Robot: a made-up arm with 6 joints. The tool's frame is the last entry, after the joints. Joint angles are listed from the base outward.
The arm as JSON. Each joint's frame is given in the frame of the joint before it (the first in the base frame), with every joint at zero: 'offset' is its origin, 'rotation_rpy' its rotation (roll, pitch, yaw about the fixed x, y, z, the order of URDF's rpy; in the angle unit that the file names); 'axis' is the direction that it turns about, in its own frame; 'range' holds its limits. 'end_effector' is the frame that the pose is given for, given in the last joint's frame.
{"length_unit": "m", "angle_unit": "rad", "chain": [
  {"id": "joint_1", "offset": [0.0, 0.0, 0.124], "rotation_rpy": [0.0, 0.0, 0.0], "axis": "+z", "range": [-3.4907, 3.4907]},
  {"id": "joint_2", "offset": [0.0, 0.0, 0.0], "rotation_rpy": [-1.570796, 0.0, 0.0], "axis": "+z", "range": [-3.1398, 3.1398]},
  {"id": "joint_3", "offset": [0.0, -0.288, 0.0], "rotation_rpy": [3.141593, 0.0, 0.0], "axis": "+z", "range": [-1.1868, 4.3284]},
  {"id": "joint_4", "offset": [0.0, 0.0, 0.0], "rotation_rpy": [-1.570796, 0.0, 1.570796], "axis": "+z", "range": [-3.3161, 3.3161]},
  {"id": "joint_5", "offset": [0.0, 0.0, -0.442], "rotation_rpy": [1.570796, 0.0, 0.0], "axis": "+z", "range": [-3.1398, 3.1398]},
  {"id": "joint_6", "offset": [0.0, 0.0, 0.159], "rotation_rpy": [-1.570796, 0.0, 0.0], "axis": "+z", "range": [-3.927, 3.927]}
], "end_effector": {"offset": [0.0, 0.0, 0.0], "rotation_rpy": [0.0, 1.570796, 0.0]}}
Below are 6 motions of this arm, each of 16 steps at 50 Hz.
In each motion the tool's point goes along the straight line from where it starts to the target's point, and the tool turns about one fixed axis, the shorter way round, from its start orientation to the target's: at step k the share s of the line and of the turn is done. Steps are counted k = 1, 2, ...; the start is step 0. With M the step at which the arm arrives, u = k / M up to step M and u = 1 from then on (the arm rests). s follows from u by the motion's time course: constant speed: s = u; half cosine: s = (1 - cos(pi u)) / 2; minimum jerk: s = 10 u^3 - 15 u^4 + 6 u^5.
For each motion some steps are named. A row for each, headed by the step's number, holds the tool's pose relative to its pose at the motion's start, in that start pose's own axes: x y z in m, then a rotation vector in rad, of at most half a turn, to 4 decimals.
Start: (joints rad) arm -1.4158 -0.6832 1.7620 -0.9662 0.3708 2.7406
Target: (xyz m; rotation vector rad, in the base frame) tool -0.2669 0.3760 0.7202 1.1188 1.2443 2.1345
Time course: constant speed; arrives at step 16
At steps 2, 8, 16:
2: 0.0011 0.0036 -0.0143 0.0218 0.0228 0.0067
8: 0.0045 0.0145 -0.0572 0.0871 0.0911 0.0266
16: 0.0089 0.0290 -0.1144 0.1741 0.1821 0.0533

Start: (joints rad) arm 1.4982 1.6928 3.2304 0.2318 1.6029 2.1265
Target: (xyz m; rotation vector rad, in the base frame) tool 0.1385 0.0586 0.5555 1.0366 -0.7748 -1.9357
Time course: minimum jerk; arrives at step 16
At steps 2, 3, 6, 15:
2: 0.0031 0.0005 -0.0001 0.0003 0.0021 -0.0061
3: 0.0095 0.0016 -0.0004 0.0010 0.0063 -0.0186
6: 0.0537 0.0091 -0.0024 0.0056 0.0358 -0.1047
15: 0.1947 0.0328 -0.0087 0.0204 0.1299 -0.3796

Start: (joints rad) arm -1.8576 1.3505 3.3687 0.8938 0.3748 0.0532
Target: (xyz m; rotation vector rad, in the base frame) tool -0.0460 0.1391 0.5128 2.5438 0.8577 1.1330
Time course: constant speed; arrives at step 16
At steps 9, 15, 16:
9: 0.0284 -0.0386 0.0311 0.0092 -0.0882 -0.0548
15: 0.0474 -0.0643 0.0519 0.0154 -0.1470 -0.0913
16: 0.0506 -0.0686 0.0554 0.0164 -0.1568 -0.0974

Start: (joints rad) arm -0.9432 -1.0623 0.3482 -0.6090 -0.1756 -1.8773
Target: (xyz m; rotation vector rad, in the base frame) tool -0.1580 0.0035 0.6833 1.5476 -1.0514 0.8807
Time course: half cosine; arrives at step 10
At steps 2, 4, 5, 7, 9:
2: -0.0003 -0.0002 -0.0005 0.0070 -0.0009 -0.0094
4: -0.0012 -0.0006 -0.0020 0.0253 -0.0034 -0.0342
5: -0.0017 -0.0009 -0.0028 0.0366 -0.0049 -0.0495
7: -0.0027 -0.0015 -0.0045 0.0581 -0.0077 -0.0785
9: -0.0034 -0.0018 -0.0056 0.0714 -0.0095 -0.0965

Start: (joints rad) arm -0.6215 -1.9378 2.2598 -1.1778 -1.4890 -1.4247
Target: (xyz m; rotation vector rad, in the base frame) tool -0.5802 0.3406 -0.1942 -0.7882 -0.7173 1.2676
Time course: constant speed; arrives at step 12
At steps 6, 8, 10, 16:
6: 0.0161 -0.0363 0.0397 0.1297 -0.0161 0.0530
8: 0.0214 -0.0484 0.0530 0.1730 -0.0215 0.0707
10: 0.0268 -0.0605 0.0662 0.2162 -0.0268 0.0884
16: 0.0321 -0.0726 0.0795 0.2595 -0.0322 0.1061

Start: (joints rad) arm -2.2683 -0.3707 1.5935 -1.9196 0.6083 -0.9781
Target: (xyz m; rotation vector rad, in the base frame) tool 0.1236 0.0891 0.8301 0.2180 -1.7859 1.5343
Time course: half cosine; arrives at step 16
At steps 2, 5, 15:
2: -0.0005 0.0012 -0.0004 0.0100 -0.0119 0.0119
5: -0.0028 0.0067 -0.0025 0.0587 -0.0696 0.0696
15: -0.0124 0.0301 -0.0110 0.2614 -0.3101 0.3104

